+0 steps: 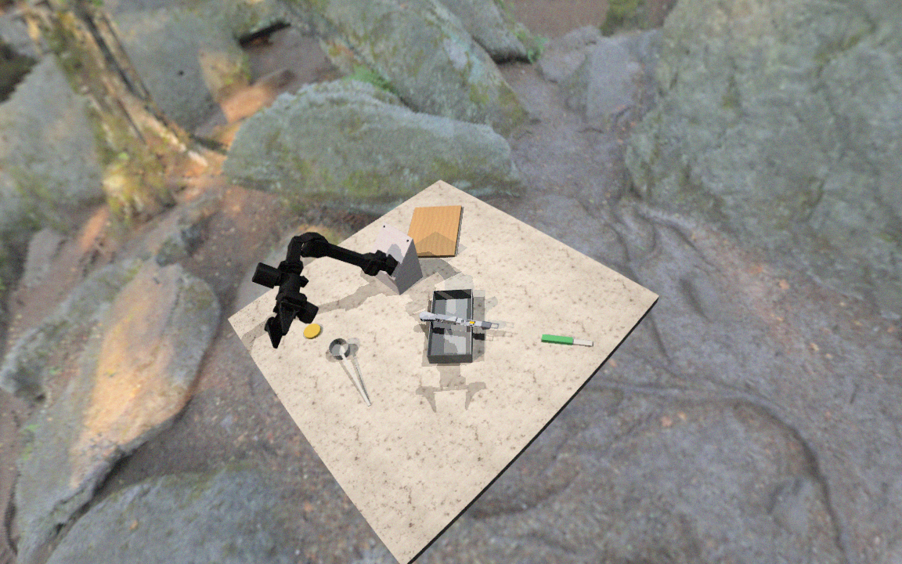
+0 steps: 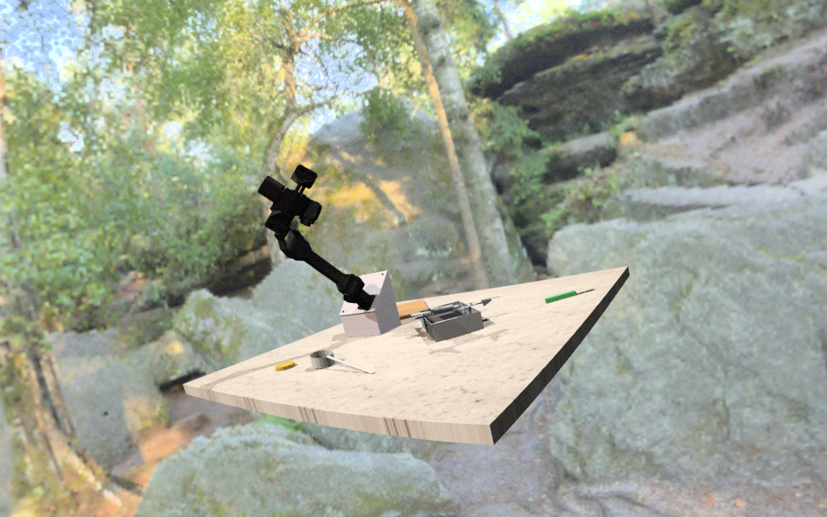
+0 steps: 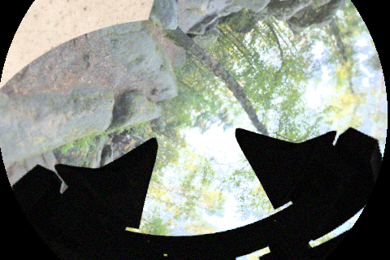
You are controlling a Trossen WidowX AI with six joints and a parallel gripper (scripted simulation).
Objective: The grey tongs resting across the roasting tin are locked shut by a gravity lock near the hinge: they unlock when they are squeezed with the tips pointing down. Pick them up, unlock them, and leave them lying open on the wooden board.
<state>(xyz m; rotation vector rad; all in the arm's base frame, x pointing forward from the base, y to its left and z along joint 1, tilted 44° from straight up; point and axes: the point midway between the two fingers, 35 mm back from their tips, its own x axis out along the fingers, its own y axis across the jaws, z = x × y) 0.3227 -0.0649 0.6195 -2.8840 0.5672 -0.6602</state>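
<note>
Now: gripper tip 57 cm to the right of the small yellow part, 42 cm above it and 2 cm short of it. Also, from my gripper tip: yellow disc: 48 cm below, 43 cm behind, 9 cm to the left; then green-handled tool: 80 cm to the left, 48 cm below, 29 cm ahead; then roasting tin: 52 cm to the left, 46 cm below, 5 cm behind.
</note>
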